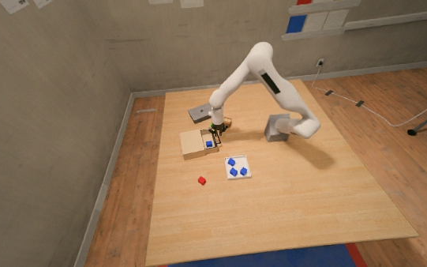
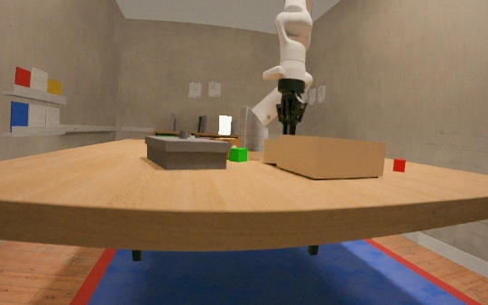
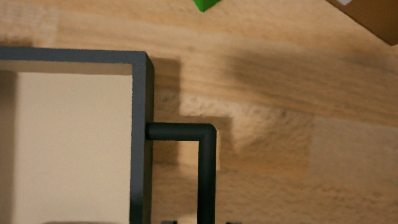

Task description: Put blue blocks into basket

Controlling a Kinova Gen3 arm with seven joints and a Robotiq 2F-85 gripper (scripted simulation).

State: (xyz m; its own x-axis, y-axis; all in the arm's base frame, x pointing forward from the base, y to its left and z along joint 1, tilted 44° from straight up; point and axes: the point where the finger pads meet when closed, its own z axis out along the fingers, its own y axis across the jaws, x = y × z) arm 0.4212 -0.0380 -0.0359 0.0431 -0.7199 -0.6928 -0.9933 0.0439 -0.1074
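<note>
My gripper is now 8 cm short of the drawer and 5 cm above it. Also, from my hand: brown cardboard box (16 cm to the right, 8 cm behind, 5 cm below); light wooden cabinet (14 cm ahead, 5 cm below, 1 cm to the left); green block (14 cm to the right, 7 cm below, 1 cm ahead).
</note>
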